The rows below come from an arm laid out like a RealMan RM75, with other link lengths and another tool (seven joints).
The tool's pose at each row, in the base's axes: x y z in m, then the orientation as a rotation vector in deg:
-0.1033 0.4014 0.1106 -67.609 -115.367 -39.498
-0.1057 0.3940 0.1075 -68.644 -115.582 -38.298
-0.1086 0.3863 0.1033 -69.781 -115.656 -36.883
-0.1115 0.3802 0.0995 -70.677 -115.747 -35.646
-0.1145 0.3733 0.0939 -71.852 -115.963 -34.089
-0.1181 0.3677 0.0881 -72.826 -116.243 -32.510
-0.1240 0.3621 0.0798 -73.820 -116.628 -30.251
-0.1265 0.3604 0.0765 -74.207 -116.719 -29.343
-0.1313 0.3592 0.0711 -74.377 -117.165 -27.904
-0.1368 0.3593 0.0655 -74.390 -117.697 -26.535
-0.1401 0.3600 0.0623 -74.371 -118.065 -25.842
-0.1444 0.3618 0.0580 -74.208 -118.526 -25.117
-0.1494 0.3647 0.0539 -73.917 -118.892 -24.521
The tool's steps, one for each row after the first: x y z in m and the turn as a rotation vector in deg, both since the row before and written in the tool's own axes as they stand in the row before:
-0.0054 -0.0057 -0.0028 0.361 -0.901 0.791
-0.0064 -0.0063 -0.0020 0.471 -0.895 0.978
-0.0054 -0.0055 -0.0010 0.445 -0.764 0.787
-0.0072 -0.0060 -0.0002 0.516 -1.075 0.955
-0.0065 -0.0058 0.0012 0.601 -1.044 0.820
-0.0077 -0.0078 0.0038 1.026 -1.309 0.968
-0.0027 -0.0029 0.0020 0.423 -0.478 0.413
-0.0032 -0.0047 0.0046 0.815 -0.786 0.270
-0.0023 -0.0047 0.0059 0.817 -0.769 0.123
-0.0008 -0.0025 0.0039 0.403 -0.456 -0.001
-0.0005 -0.0028 0.0057 0.470 -0.473 -0.115
0.0007 -0.0029 0.0064 0.458 -0.309 -0.172

